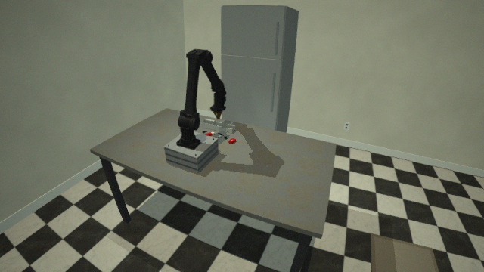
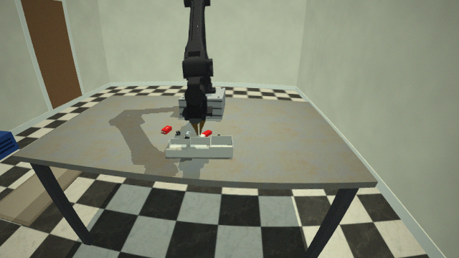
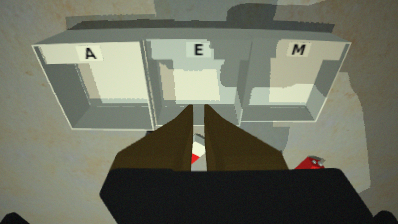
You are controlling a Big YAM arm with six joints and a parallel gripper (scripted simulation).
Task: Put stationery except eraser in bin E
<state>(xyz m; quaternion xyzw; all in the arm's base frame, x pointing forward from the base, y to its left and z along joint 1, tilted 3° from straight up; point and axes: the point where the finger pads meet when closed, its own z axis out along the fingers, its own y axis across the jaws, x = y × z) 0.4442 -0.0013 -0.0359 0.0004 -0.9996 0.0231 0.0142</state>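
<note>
Right now the joined bins is 60 mm below my hand. Also, from my hand: black AAA battery: 90 mm behind, 80 mm below, 50 mm to the right; then red item: 120 mm behind, 80 mm below, 10 mm to the left; then black bolt: 100 mm behind, 80 mm below, 70 mm to the left.
</note>
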